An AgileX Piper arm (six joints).
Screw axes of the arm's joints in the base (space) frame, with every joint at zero. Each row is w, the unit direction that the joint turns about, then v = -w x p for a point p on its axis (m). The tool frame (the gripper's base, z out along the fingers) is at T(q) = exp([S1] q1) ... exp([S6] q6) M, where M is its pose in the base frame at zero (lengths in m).
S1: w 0 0 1 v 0.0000 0.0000 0.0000
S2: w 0 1 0 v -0.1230 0.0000 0.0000
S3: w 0 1 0 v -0.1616 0.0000 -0.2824
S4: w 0.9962 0 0.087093 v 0.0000 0.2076 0.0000
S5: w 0 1 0 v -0.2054 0.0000 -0.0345
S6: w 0.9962 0 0.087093 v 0.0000 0.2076 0.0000
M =
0.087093 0 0.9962 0.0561
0 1 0 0.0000
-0.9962 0 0.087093 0.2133
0 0 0 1
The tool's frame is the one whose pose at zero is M.
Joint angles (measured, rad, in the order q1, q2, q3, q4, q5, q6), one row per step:
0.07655, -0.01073, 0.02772, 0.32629, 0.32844, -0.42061
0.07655, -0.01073, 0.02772, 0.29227, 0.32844, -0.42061
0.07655, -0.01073, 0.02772, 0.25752, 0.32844, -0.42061
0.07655, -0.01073, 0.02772, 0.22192, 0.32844, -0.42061
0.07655, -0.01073, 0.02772, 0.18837, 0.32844, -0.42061
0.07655, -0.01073, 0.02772, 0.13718, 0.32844, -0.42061
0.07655, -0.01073, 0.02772, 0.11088, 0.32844, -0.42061
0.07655, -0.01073, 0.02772, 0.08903, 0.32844, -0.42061
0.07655, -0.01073, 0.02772, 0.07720, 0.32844, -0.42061
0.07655, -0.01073, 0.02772, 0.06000, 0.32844, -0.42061
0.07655, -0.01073, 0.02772, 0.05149, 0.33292, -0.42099
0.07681, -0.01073, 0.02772, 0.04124, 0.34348, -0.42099
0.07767, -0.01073, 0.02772, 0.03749, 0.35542, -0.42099
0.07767, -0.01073, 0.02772, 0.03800, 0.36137, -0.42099
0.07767, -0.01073, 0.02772, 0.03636, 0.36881, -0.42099
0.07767, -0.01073, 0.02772, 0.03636, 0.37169, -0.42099
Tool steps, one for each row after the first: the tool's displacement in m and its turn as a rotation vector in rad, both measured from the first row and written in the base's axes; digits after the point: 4 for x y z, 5 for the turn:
0.0001, -0.0009, -0.0003, -0.03384, -0.00260, -0.00239
0.0002, -0.0019, -0.0006, -0.06840, -0.00525, -0.00482
0.0003, -0.0029, -0.0008, -0.10381, -0.00796, -0.00732
0.0004, -0.0039, -0.0010, -0.13718, -0.01052, -0.00968
0.0005, -0.0054, -0.0013, -0.18809, -0.01443, -0.01327
0.0006, -0.0061, -0.0014, -0.21425, -0.01643, -0.01511
0.0006, -0.0068, -0.0014, -0.23598, -0.01810, -0.01665
0.0006, -0.0071, -0.0015, -0.24775, -0.01900, -0.01748
0.0007, -0.0076, -0.0015, -0.26486, -0.02031, -0.01868
0.0006, -0.0078, -0.0019, -0.27408, -0.01662, -0.01834
0.0004, -0.0081, -0.0028, -0.28520, -0.00705, -0.01689
0.0001, -0.0082, -0.0039, -0.28997, 0.00428, -0.01416
-0.0001, -0.0082, -0.0044, -0.28998, 0.01017, -0.01304
-0.0003, -0.0082, -0.0051, -0.29226, 0.01736, -0.01184
-0.0004, -0.0082, -0.0053, -0.29251, 0.02019, -0.01131

